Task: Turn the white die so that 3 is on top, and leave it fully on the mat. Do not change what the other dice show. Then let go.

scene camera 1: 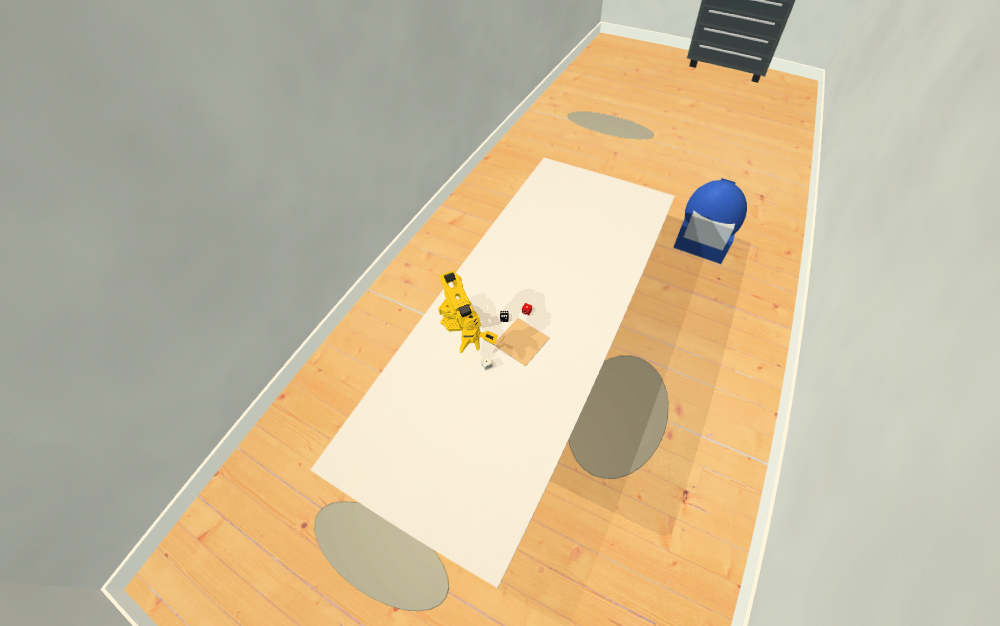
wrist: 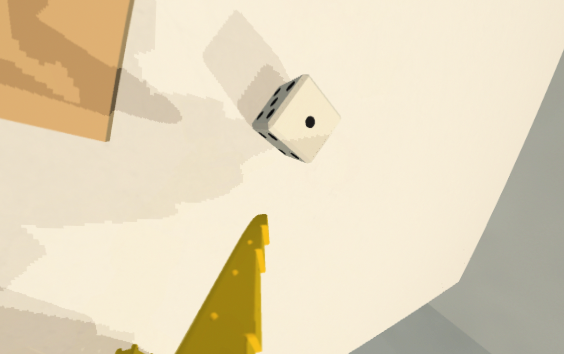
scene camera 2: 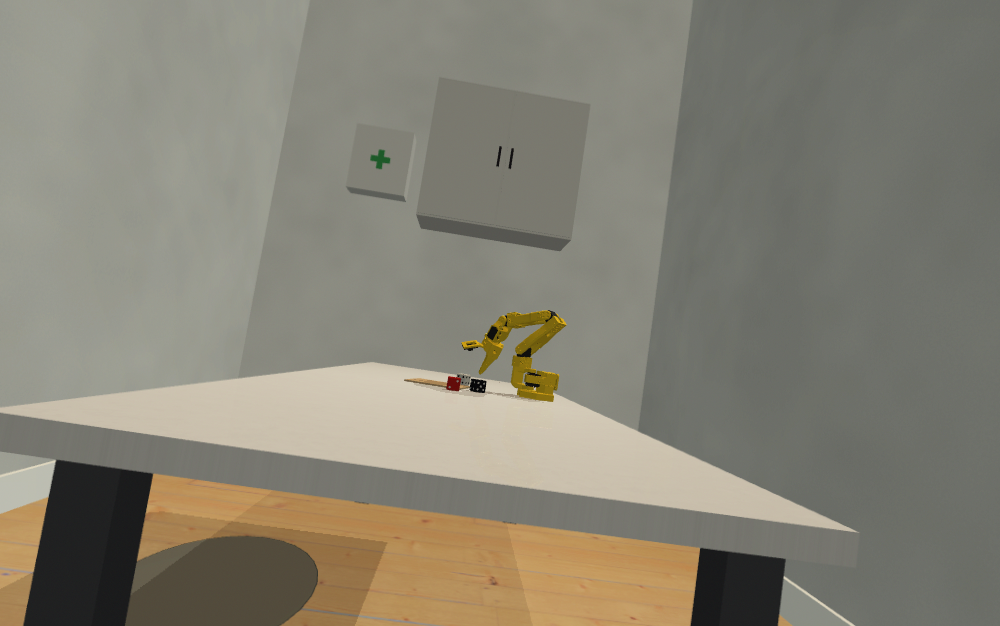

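Pixels of known places: hand, its tool point: (scene camera 1: pixel 477 349) (wrist: pixel 268 224) (scene camera 2: pixel 480 372); arm's base, origin of its link: (scene camera 2: pixel 527 397).
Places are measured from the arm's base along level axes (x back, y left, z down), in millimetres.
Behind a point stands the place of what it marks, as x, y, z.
The white die (scene camera 1: pixel 487 363) @(-179, -120, -30) (scene camera 2: pixel 463 378) @(-172, -97, -19) (wrist: pixel 310 120) @(-173, -114, -30) lies flat on the white table, off the mat, with 1 on top. In the wrist view its upper-left side shows 6; its lower-left side shows steeply foreshortened pips. The tan square mat (scene camera 1: pixel 523 343) @(-245, 17, -4) (scene camera 2: pixel 420 381) @(-277, 71, -4) (wrist: pixel 100 30) @(-193, -34, -4) lies apart from it, at the upper left in the wrist view. My gripper (scene camera 1: pixel 478 344) (scene camera 2: pixel 473 358) @(-129, -94, -42) is fully open and empty, above the table near the die. In the wrist view the fixed jaw's tip is below the die, and the moving jaw is out of the picture.
A black die (scene camera 1: pixel 504 315) @(-140, 77, -30) (scene camera 2: pixel 478 385) @(-136, 98, -17) and a red die (scene camera 1: pixel 526 308) @(-196, 139, -30) (scene camera 2: pixel 453 383) @(-196, 161, -16) stand on the table (scene camera 1: pixel 442 442) @(-179, -412, 0) (scene camera 2: pixel 332 435) @(-292, 928, 0) beyond the mat from the white die in the first scene view. A table edge shows at the right of the wrist view.
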